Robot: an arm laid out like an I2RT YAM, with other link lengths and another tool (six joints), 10 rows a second.
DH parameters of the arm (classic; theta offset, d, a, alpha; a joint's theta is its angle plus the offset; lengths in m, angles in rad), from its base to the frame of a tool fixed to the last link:
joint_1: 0 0.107 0.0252 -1.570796
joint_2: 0 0 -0.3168 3.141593
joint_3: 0.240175 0 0.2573 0
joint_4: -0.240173 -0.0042 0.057 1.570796
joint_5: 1.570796 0.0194 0 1.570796
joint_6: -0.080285 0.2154 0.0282 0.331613
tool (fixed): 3.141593 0.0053 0 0
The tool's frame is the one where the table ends.
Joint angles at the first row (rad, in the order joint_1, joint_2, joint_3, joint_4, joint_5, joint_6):
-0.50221, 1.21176, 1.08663, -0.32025, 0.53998, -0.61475
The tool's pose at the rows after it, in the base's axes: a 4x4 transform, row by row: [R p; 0 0 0 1], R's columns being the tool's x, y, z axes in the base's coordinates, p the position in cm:
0.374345 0.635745 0.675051 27.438; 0.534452 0.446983 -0.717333 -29.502; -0.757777 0.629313 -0.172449 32.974; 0 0 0 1
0.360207 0.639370 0.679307 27.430; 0.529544 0.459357 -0.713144 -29.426; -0.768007 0.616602 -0.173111 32.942; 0 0 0 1
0.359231 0.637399 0.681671 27.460; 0.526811 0.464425 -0.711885 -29.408; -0.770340 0.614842 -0.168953 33.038; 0 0 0 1
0.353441 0.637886 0.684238 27.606; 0.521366 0.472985 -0.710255 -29.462; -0.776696 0.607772 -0.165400 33.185; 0 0 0 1
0.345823 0.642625 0.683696 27.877; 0.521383 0.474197 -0.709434 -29.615; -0.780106 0.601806 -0.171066 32.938; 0 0 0 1
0.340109 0.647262 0.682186 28.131; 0.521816 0.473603 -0.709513 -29.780; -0.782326 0.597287 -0.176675 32.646; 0 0 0 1
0.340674 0.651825 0.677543 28.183; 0.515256 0.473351 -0.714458 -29.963; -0.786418 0.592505 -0.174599 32.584; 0 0 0 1
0.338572 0.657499 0.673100 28.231; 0.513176 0.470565 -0.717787 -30.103; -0.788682 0.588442 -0.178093 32.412; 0 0 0 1
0.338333 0.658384 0.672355 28.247; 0.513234 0.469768 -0.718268 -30.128; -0.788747 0.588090 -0.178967 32.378; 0 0 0 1
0.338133 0.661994 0.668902 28.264; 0.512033 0.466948 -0.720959 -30.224; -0.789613 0.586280 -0.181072 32.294; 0 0 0 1
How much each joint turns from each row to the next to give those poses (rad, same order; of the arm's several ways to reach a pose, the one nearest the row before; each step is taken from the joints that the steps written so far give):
0.00000, -0.00076, -0.01066, 0.01181, 0.00038, -0.01793
0.00001, -0.00534, -0.00915, 0.00877, -0.00152, -0.02059
-0.00001, -0.00228, -0.00269, 0.00652, -0.00115, -0.00573
0.00001, 0.00189, 0.00001, 0.00912, 0.00001, -0.01296
-0.00001, 0.01106, 0.00000, 0.00648, 0.00076, -0.00573
-0.00001, 0.01145, -0.00077, 0.00689, 0.00151, -0.00306
0.00001, 0.00612, -0.00265, 0.01105, 0.00802, -0.00419
0.00000, 0.00684, -0.00042, 0.00307, 0.00573, -0.00114
0.00000, 0.00152, 0.00038, -0.00001, 0.00076, 0.00038
-0.00001, 0.00459, 0.00115, 0.00039, 0.00418, 0.00076

